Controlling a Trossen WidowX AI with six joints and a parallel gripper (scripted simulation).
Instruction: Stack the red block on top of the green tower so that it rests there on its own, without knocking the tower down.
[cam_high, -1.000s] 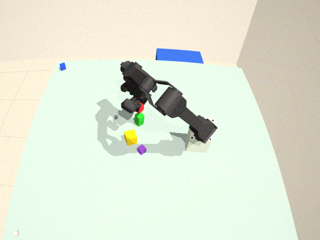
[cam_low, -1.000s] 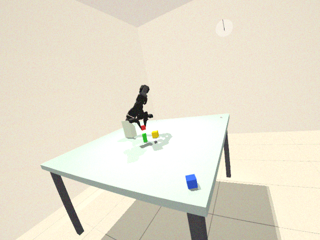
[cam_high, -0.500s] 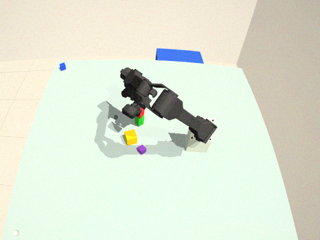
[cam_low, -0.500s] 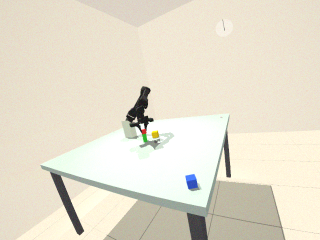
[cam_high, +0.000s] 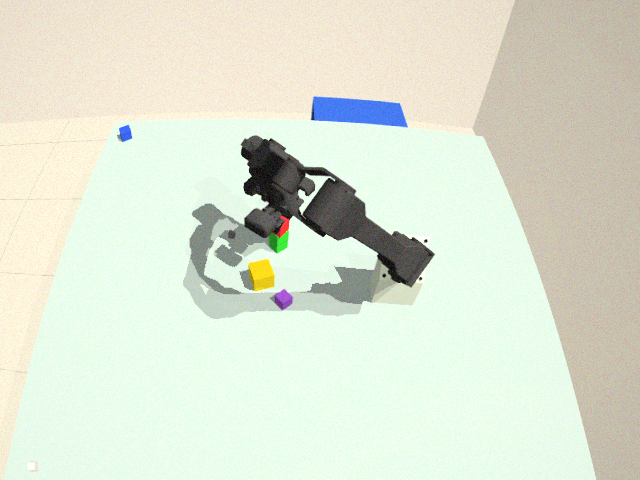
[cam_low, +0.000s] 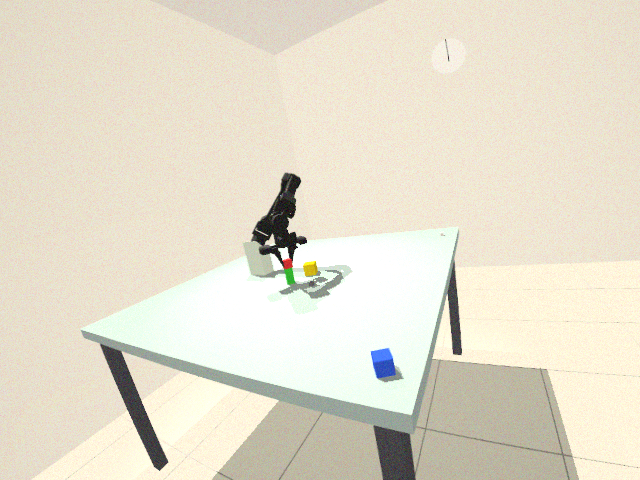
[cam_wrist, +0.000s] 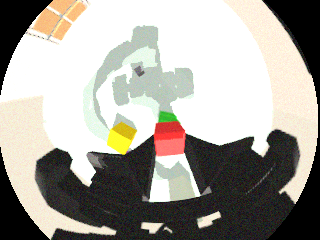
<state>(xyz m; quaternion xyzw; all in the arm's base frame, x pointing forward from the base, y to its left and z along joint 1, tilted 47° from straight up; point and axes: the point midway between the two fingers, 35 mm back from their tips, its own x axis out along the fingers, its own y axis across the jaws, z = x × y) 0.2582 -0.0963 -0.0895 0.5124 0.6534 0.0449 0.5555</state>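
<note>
My gripper tip is 10 mm below the red block. From my gripper tip the other things lie so: yellow block: 100 mm to the left, 50 mm below, 40 mm ahead; tiny grey cube: 120 mm ahead, 60 mm below, 40 mm to the right; purple block: 160 mm to the left, 60 mm below.
</note>
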